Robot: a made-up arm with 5 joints.
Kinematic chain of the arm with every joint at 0, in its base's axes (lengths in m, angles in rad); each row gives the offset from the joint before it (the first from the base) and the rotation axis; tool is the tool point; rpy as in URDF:
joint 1: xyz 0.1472 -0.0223 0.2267 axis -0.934 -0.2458 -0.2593
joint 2: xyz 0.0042 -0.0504 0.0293 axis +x
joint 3: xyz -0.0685 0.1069 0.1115 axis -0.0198 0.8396 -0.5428
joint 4: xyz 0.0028 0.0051 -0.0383 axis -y
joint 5: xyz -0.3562 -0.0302 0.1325 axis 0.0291 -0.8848 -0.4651
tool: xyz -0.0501 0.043 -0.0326 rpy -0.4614 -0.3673 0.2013
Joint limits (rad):
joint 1: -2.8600..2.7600
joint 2: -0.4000..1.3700
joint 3: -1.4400..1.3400
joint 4: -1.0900..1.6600
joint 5: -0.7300..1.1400
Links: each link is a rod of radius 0.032 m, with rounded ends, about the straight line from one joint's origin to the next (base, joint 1, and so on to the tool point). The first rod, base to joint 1, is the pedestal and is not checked.
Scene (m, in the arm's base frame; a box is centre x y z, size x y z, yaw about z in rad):
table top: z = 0
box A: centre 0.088 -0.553 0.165 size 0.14 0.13 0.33 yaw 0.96
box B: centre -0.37 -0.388 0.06 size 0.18 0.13 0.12 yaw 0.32
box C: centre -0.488 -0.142 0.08 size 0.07 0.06 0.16 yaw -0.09
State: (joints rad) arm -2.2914 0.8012 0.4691 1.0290 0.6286
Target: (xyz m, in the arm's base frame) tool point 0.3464 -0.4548 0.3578
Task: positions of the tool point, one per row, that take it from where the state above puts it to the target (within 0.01 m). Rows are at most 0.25 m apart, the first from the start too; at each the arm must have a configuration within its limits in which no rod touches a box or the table.
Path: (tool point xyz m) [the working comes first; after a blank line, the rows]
Joints at the target: -1.8913 -0.0225 1.3400 -0.0994 0.9865
Straight joint move there: touches box A.

1: -0.1082 -0.4114 0.2724
2: -0.1382 -0.3835 0.3630
3: -0.1660 -0.3159 0.4593
4: -0.1919 -0.1961 0.5376
5: -0.2088 -0.0305 0.5641
6: -0.0964 -0.1751 0.6365
7: 0.0488 -0.3239 0.6195
8: 0.2048 -0.4291 0.5167
9: 0.3464 -0.4548 0.3578

